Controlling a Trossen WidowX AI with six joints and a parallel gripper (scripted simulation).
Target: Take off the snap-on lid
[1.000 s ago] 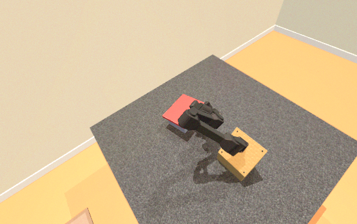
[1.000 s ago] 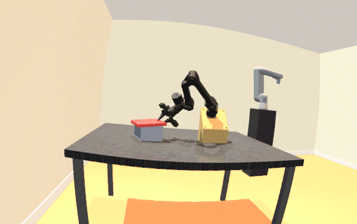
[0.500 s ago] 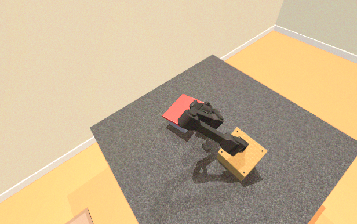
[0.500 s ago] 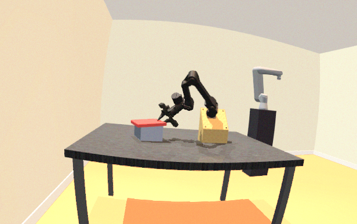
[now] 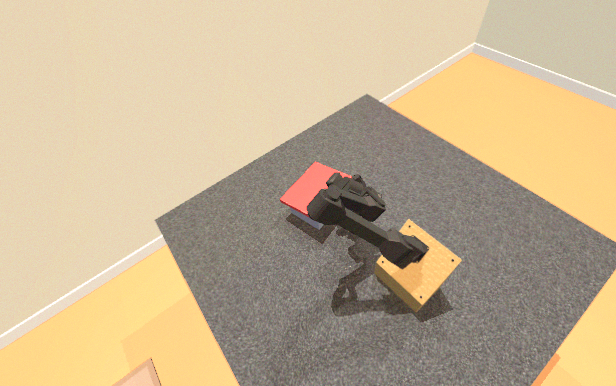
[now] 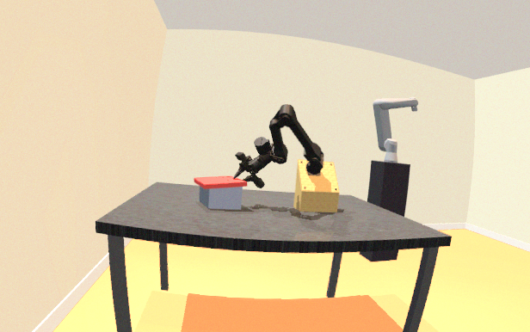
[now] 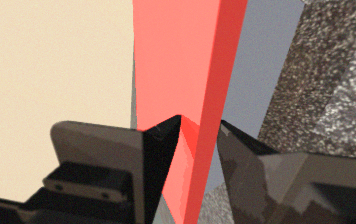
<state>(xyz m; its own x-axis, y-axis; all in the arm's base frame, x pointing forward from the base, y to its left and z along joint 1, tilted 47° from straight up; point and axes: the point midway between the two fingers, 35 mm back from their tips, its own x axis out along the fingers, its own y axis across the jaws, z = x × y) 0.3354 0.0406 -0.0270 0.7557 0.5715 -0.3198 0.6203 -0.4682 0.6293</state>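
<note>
Right now the red lid is 8 cm ahead of my gripper tip and 2 cm to the left of it. From my gripper tip the other things lie so: storage box 7 cm ahead, 6 cm below, 1 cm to the left.
</note>
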